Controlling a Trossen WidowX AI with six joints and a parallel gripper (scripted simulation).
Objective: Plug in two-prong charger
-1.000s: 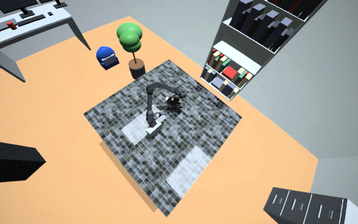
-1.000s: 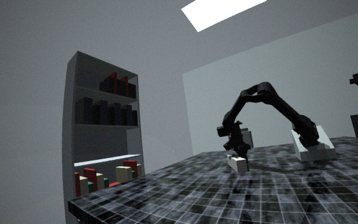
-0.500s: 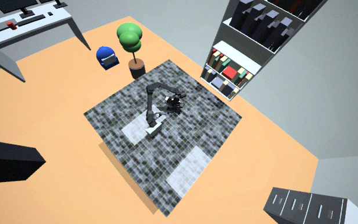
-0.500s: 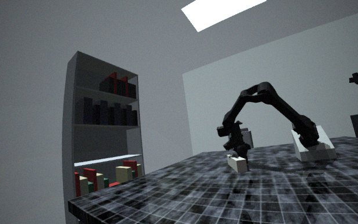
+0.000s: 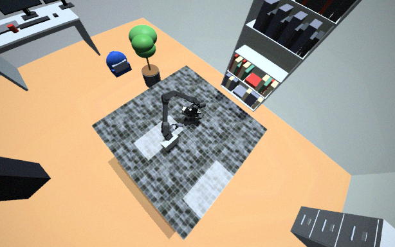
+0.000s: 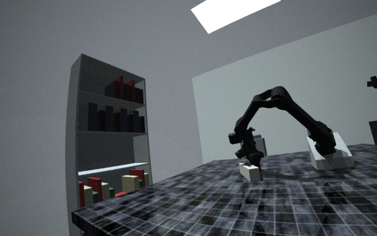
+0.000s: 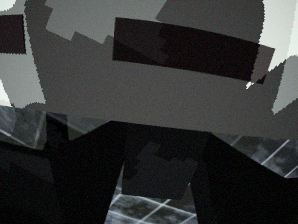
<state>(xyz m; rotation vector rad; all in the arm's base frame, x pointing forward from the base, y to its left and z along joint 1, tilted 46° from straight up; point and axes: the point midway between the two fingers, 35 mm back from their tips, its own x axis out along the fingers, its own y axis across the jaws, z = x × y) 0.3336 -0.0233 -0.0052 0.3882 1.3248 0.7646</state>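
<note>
Right now the two-prong charger is 20 mm ahead of my gripper tip and 10 mm above it.
</note>
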